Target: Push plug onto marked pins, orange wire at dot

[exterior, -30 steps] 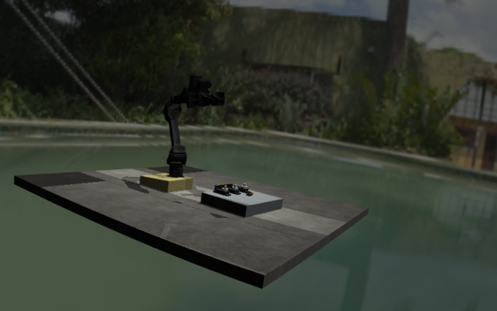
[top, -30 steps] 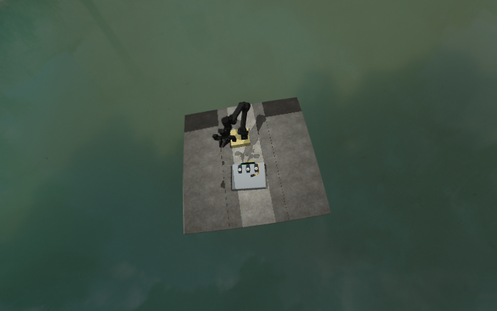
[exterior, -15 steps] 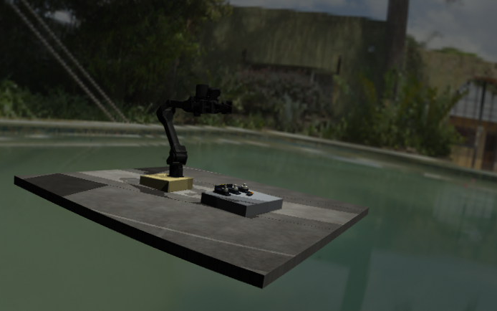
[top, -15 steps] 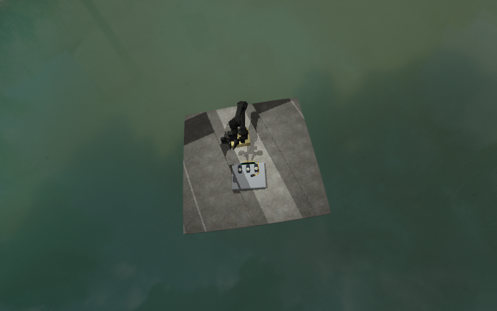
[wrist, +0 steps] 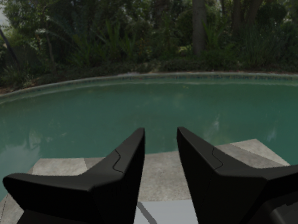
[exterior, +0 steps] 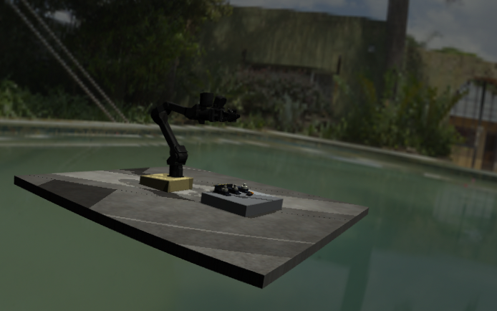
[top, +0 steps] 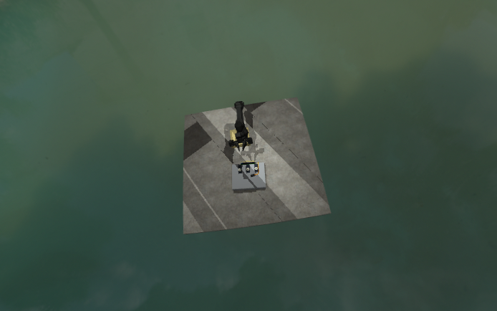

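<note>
My gripper tip is 32 cm above the blue band, 4 cm past it and 3 cm to the left of it. Also, from my gripper tip: grey printed holder 37 cm below, 12 cm ahead, 2 cm to the left.
</note>
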